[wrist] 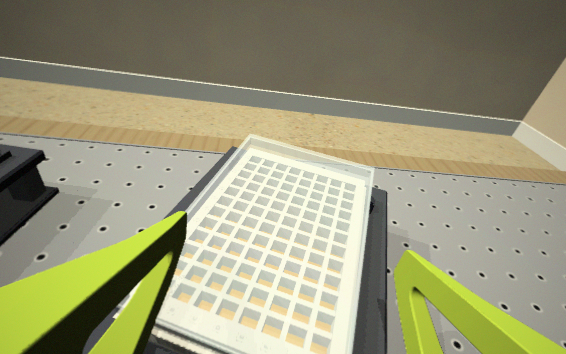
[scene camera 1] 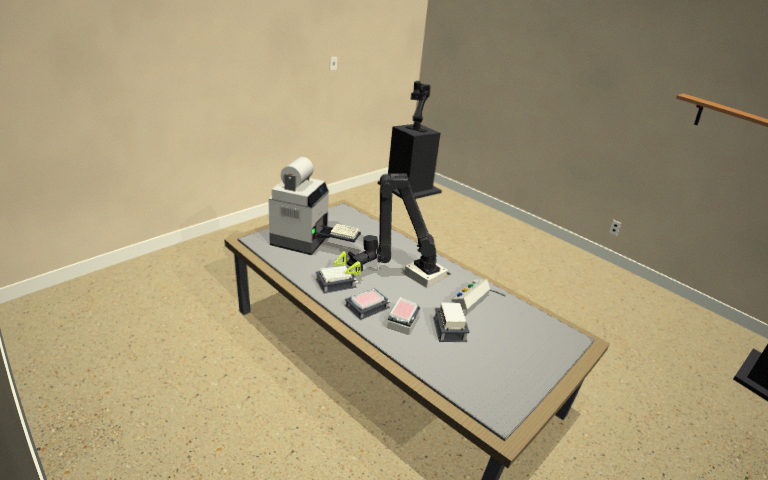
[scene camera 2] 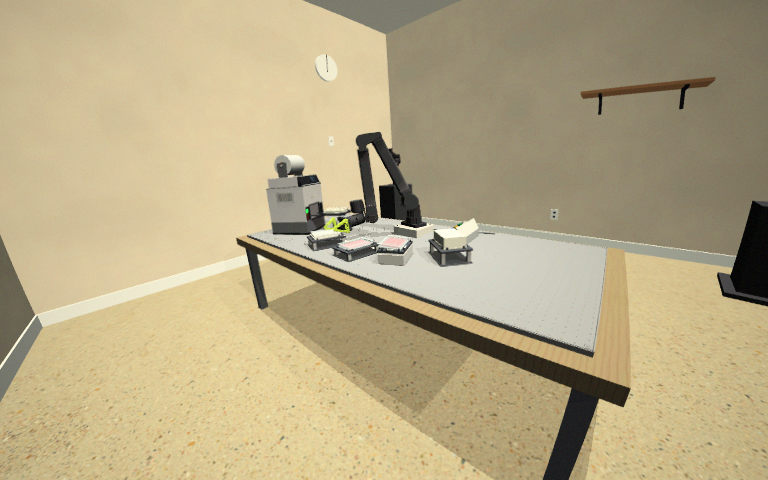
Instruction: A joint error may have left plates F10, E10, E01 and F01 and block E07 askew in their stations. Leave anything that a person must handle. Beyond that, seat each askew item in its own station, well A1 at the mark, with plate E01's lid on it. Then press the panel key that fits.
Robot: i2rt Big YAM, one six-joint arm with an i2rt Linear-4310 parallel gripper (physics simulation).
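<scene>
A white many-welled plate (scene camera 1: 335, 273) (scene camera 2: 323, 234) (wrist: 280, 225) under a clear lid lies on a dark raised station (wrist: 378, 260); in the wrist view it looks slightly turned against the station's edge. My gripper (scene camera 1: 342, 267) (scene camera 2: 336, 228) (wrist: 295, 242) is open and empty, its lime fingers on either side of the plate. A pink plate (scene camera 1: 368, 300) (scene camera 2: 355, 244) lies on a dark station, another pink plate (scene camera 1: 404, 310) (scene camera 2: 394, 242) on a pale base. A thick cream block (scene camera 1: 453, 316) (scene camera 2: 449, 238) stands on a raised station. The key panel (scene camera 1: 475, 294) (scene camera 2: 468, 229) is behind it. Labels are unreadable.
A grey machine (scene camera 1: 291, 220) (scene camera 2: 287, 206) with a white roll on top stands at the table's far left. A cream plate (scene camera 1: 345, 230) (scene camera 2: 336, 210) lies on its extended dark tray, near my arm. The arm's pale base (scene camera 1: 425, 275) (scene camera 2: 413, 230) stands between that tray and the panel.
</scene>
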